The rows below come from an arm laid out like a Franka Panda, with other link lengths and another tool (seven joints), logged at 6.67 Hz.
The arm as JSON. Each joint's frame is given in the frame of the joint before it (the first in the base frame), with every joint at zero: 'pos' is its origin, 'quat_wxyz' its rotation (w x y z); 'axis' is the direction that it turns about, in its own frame. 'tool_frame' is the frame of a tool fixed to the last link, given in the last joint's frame.
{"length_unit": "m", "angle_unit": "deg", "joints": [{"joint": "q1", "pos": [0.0, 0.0, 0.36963], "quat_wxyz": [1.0, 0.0, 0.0, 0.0], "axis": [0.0, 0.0, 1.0]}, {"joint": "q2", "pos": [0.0, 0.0, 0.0], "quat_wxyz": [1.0, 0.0, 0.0, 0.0], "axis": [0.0, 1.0, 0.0]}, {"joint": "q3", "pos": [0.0, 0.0, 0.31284], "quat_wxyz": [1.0, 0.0, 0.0, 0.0], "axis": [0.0, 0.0, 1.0]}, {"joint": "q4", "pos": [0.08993, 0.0, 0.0], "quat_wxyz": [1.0, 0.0, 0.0, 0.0], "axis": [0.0, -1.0, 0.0]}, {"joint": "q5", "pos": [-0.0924, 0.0, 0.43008], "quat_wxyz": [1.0, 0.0, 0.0, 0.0], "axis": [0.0, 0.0, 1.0]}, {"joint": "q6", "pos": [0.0, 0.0, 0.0], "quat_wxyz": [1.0, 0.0, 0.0, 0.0], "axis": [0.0, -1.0, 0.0]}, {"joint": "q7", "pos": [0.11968, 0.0, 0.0], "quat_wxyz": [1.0, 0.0, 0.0, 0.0], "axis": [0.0, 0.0, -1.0]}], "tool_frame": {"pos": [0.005, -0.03, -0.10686], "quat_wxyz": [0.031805, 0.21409, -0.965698, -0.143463]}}
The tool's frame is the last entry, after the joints.
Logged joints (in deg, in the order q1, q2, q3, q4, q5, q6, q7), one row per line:
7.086, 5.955, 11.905, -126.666, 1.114, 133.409, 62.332
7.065, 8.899, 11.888, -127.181, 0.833, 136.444, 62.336
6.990, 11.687, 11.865, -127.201, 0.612, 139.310, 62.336
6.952, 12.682, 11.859, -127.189, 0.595, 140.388, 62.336
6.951, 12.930, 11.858, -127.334, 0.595, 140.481, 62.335
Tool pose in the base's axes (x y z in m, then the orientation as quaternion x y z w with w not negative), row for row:
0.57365, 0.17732, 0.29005, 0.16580, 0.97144, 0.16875, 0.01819
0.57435, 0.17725, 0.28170, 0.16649, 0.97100, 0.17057, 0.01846
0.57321, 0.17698, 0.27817, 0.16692, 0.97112, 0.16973, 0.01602
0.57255, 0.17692, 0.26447, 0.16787, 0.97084, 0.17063, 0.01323
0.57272, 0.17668, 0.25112, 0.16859, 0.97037, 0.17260, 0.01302
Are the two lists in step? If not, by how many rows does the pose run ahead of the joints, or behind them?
The pose runs 2 rows ahead of the joints: the pose in row i belongs to the joints in row i + 2.
